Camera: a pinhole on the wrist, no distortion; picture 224 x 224 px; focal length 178.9 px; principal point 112.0 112.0 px. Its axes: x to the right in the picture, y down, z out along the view. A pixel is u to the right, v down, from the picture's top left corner.
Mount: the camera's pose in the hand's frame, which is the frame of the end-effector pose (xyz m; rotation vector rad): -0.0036 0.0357 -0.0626 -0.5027 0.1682 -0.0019
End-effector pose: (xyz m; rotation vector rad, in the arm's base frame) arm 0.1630 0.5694 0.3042 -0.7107 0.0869 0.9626
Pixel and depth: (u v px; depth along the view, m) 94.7 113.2 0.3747
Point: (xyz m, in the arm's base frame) -0.0570 0.8209 0.3887
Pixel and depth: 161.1 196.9 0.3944
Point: -0.0816 0.9252 0.1792
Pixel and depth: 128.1 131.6 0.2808
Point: 0.0113 0.7830 0.3033
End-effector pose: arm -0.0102 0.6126 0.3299 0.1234 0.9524 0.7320
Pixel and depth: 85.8 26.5 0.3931
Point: 0.2538 0.7458 0.5703
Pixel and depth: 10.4 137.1 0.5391
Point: 0.0399 0.8463 0.8813
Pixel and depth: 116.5 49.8 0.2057
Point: 0.0819 0.7213 0.4205
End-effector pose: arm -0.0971 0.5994 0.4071 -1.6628 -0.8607 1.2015
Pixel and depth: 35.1 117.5 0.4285
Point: -0.4373 0.4842 0.1589
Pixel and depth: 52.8 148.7 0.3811
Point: -0.3447 0.4936 0.1247
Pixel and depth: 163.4 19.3 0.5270
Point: -0.5026 0.9278 0.2157
